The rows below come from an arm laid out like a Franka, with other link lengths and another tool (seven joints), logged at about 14 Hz.
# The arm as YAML. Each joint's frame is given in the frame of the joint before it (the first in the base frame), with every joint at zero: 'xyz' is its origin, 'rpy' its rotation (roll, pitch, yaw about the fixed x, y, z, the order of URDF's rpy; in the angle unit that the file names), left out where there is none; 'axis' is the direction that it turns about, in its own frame. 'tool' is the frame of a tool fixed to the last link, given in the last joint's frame.
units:
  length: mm
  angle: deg
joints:
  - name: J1
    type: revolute
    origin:
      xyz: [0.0, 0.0, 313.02]
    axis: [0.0, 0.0, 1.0]
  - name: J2
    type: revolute
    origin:
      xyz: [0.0, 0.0, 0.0]
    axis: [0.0, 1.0, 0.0]
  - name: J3
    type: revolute
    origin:
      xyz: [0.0, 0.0, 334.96]
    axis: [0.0, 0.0, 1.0]
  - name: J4
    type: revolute
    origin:
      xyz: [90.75, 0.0, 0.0]
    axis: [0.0, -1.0, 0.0]
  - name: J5
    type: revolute
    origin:
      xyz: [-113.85, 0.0, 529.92]
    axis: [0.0, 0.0, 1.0]
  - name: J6
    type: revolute
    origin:
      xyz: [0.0, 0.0, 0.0]
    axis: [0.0, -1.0, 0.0]
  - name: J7
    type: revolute
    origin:
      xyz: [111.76, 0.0, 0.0]
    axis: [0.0, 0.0, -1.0]
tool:
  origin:
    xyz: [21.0, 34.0, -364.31]
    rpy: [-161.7, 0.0, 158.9]
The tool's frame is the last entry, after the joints.
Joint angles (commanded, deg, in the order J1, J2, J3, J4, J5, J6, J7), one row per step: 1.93 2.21 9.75 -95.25 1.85 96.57 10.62; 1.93 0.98 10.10 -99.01 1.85 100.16 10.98; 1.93 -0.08 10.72 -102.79 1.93 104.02 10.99; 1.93 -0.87 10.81 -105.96 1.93 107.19 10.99; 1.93 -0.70 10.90 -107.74 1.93 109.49 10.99; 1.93 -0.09 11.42 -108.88 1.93 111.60 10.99; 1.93 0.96 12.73 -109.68 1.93 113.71 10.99
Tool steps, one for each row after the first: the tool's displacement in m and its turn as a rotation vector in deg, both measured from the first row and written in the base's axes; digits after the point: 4 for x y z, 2 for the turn. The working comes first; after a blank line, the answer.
Tool pose at each row, in the base's axes (x y z in m, rotation vector in deg; the steps are taken from these numbers as rounded here): 0.7527 0.1970 0.3237 -30.06 -170.81 24.82; 0.7528 0.2015 0.3041 -30.64 -171.76 24.68; 0.7520 0.2099 0.2826 -30.36 -173.02 24.39; 0.7514 0.2104 0.2631 -30.68 -173.77 24.28; 0.7531 0.2117 0.2454 -30.77 -174.11 24.10; 0.7553 0.2193 0.2292 -30.21 -174.62 23.80; 0.7554 0.2380 0.2114 -28.42 -175.32 23.39

0.0001 0.0045 -0.0196 -0.01 -1.05 -0.13; -0.0007 0.0129 -0.0411 0.11 -2.17 0.34; -0.0013 0.0134 -0.0606 0.10 -2.96 0.33; 0.0004 0.0147 -0.0783 0.19 -3.31 0.35; 0.0026 0.0223 -0.0945 0.38 -3.65 0.79; 0.0027 0.0410 -0.1123 0.69 -3.87 2.02
